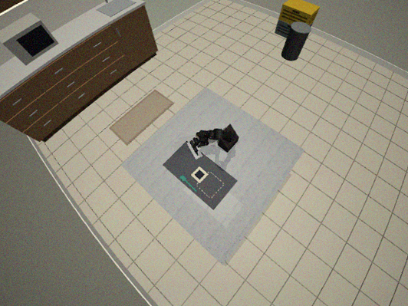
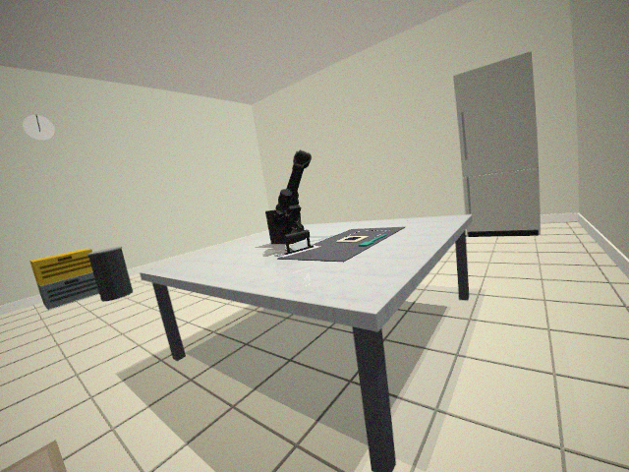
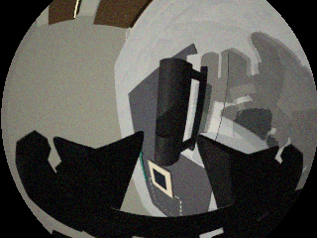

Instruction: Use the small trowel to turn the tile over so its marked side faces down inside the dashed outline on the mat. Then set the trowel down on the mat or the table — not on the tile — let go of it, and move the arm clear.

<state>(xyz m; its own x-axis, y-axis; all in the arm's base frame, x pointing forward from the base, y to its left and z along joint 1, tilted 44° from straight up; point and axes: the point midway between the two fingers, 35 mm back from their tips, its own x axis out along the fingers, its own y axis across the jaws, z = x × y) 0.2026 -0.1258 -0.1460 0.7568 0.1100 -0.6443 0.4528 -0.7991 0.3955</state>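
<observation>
My gripper tip is now 10 mm short of the trowel and 40 mm above it. The rest, counted from my gripper tip: teal strip: 310 mm ahead, 110 mm to the left, 80 mm below; then tile: 190 mm ahead, 170 mm to the left, 70 mm below.
</observation>
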